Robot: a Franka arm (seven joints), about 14 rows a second.
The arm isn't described. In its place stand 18 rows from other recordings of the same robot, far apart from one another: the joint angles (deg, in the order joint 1, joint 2, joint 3, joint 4, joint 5, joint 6, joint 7), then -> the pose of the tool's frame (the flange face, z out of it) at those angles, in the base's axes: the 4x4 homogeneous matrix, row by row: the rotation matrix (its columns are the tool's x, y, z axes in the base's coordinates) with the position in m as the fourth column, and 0 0 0 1 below.
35.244 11.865 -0.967 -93.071 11.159 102.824 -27.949 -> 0.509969, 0.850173, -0.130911, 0.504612; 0.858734, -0.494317, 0.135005, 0.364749; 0.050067, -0.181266, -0.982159, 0.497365; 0, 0, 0, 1
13.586 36.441 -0.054 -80.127 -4.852 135.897 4.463 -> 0.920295, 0.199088, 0.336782, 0.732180; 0.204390, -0.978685, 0.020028, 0.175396; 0.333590, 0.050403, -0.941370, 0.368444; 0, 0, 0, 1
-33.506 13.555 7.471 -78.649 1.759 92.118 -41.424 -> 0.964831, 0.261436, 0.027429, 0.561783; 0.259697, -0.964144, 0.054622, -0.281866; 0.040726, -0.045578, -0.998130, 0.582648; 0, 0, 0, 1
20.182 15.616 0.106 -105.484 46.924 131.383 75.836 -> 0.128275, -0.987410, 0.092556, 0.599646; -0.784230, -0.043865, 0.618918, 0.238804; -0.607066, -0.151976, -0.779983, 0.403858; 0, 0, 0, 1
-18.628 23.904 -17.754 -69.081 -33.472 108.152 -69.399 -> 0.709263, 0.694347, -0.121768, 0.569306; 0.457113, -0.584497, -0.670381, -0.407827; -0.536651, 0.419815, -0.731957, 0.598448; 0, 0, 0, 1
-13.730 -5.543 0.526 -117.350 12.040 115.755 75.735 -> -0.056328, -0.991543, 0.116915, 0.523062; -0.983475, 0.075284, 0.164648, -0.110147; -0.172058, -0.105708, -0.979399, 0.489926; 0, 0, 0, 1
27.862 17.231 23.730 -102.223 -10.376 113.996 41.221 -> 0.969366, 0.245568, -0.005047, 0.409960; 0.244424, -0.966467, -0.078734, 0.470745; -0.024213, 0.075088, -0.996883, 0.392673; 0, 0, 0, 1
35.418 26.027 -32.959 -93.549 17.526 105.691 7.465 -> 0.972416, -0.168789, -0.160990, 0.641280; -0.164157, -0.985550, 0.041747, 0.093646; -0.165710, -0.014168, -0.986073, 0.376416; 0, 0, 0, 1
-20.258 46.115 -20.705 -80.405 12.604 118.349 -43.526 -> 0.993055, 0.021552, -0.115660, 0.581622; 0.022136, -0.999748, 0.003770, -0.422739; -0.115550, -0.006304, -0.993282, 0.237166; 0, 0, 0, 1
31.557 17.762 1.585 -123.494 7.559 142.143 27.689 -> 0.999423, -0.011188, -0.032081, 0.476982; -0.008409, -0.996305, 0.085475, 0.310727; -0.032919, -0.085156, -0.995824, 0.255316; 0, 0, 0, 1
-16.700 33.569 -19.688 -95.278 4.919 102.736 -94.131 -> 0.535362, 0.747652, -0.392943, 0.521622; 0.839913, -0.520314, 0.154333, -0.351098; -0.089066, -0.412662, -0.906519, 0.256691; 0, 0, 0, 1
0.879 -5.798 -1.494 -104.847 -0.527 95.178 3.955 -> 0.994663, -0.077944, -0.067603, 0.522890; -0.078514, -0.996896, -0.005816, -0.007059; -0.066940, 0.011093, -0.997695, 0.564082; 0, 0, 0, 1
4.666 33.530 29.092 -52.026 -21.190 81.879 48.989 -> 0.923898, -0.381035, 0.034983, 0.651834; -0.376931, -0.922038, -0.088138, 0.239656; 0.065839, 0.068244, -0.995494, 0.578911; 0, 0, 0, 1
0.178 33.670 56.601 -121.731 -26.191 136.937 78.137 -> 0.981929, -0.107490, -0.155759, 0.318604; -0.095360, -0.991945, 0.083382, 0.471349; -0.163467, -0.067022, -0.984270, 0.245713; 0, 0, 0, 1
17.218 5.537 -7.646 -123.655 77.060 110.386 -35.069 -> 0.999838, 0.008380, -0.015905, 0.526219; 0.017921, -0.394302, 0.918806, 0.158435; 0.001428, -0.918943, -0.394388, 0.372672; 0, 0, 0, 1
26.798 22.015 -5.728 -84.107 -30.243 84.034 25.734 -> 0.992812, 0.008707, -0.119367, 0.607961; -0.067307, -0.784074, -0.617007, 0.181560; -0.098965, 0.620606, -0.777852, 0.453724; 0, 0, 0, 1
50.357 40.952 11.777 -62.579 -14.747 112.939 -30.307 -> -0.069191, 0.980846, 0.182084, 0.415709; 0.993473, 0.051156, 0.101952, 0.643937; 0.090685, 0.187949, -0.977983, 0.423863; 0, 0, 0, 1
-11.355 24.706 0.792 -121.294 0.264 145.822 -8.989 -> 0.999469, -0.032544, -0.001469, 0.568020; -0.032530, -0.999432, 0.008788, -0.105980; -0.001754, -0.008735, -0.999960, 0.206126; 0, 0, 0, 1
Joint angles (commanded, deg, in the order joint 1, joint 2, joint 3, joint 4, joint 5, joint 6, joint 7), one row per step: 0.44, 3.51, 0.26, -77.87, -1.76, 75.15, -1.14; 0.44, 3.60, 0.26, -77.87, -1.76, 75.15, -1.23; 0.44, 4.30, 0.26, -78.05, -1.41, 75.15, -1.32; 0.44, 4.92, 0.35, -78.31, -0.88, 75.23, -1.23; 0.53, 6.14, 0.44, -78.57, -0.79, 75.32, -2.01; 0.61, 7.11, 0.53, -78.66, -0.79, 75.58, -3.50; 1.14, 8.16, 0.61, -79.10, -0.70, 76.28, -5.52; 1.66, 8.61, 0.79, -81.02, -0.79, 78.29, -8.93
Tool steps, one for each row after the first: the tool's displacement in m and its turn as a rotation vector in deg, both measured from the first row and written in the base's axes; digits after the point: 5 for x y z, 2 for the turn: 0.00052, 0.00000, -0.00086, 0.01, 0.09, 0.09; 0.00459, 0.00081, -0.00896, 0.36, 0.98, 0.23; 0.00826, 0.00282, -0.01686, 0.87, 1.78, 0.30; 0.01504, 0.00478, -0.03061, 1.07, 3.19, 1.25; 0.02060, 0.00645, -0.04053, 1.29, 4.03, 2.89; 0.02708, 0.01277, -0.05356, 1.68, 4.87, 5.51; 0.03229, 0.01968, -0.07075, 2.11, 5.32, 9.59
